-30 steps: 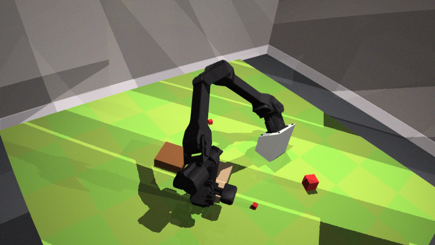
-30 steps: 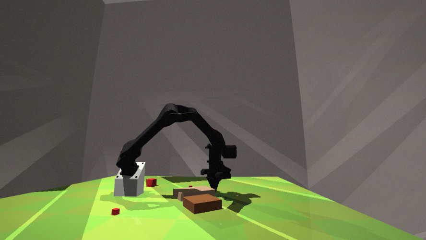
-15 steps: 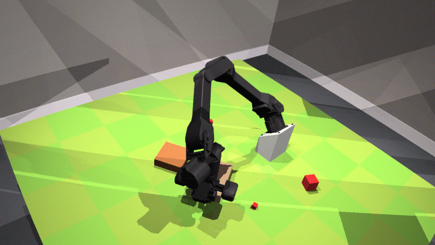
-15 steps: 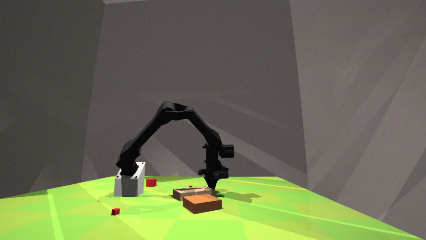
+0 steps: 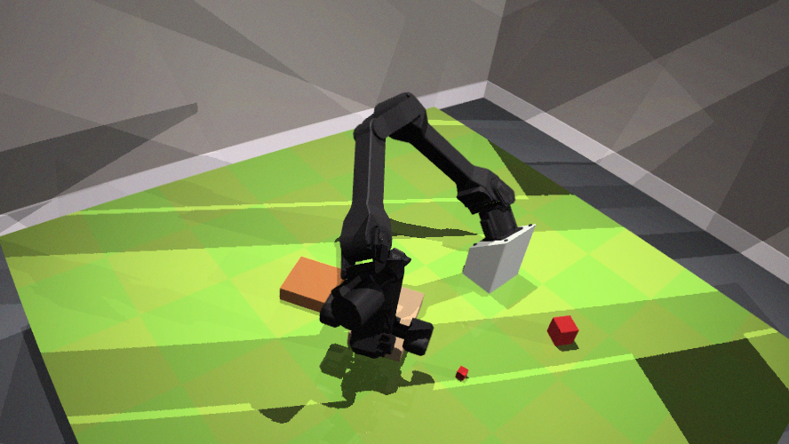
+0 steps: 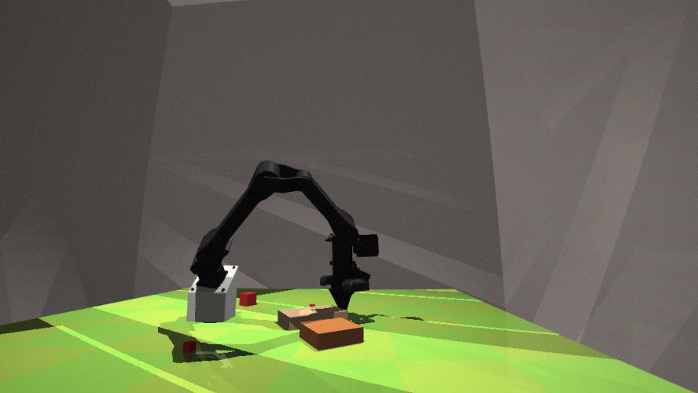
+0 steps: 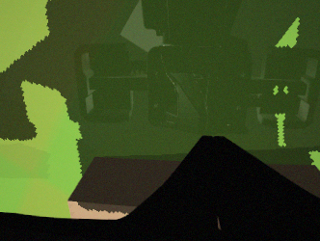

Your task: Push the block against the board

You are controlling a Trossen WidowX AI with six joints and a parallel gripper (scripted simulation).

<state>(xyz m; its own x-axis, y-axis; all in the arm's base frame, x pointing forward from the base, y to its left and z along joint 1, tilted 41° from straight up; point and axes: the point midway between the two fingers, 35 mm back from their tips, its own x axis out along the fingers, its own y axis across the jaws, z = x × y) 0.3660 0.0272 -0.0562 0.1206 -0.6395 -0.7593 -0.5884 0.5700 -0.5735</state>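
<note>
Now: gripper tip 7 cm past the tan board and 5 cm to the left of it. From my gripper tip the other things lie so: larger red cube: 35 cm behind, 15 cm to the left, 1 cm above; then square block: 20 cm to the right.
</note>
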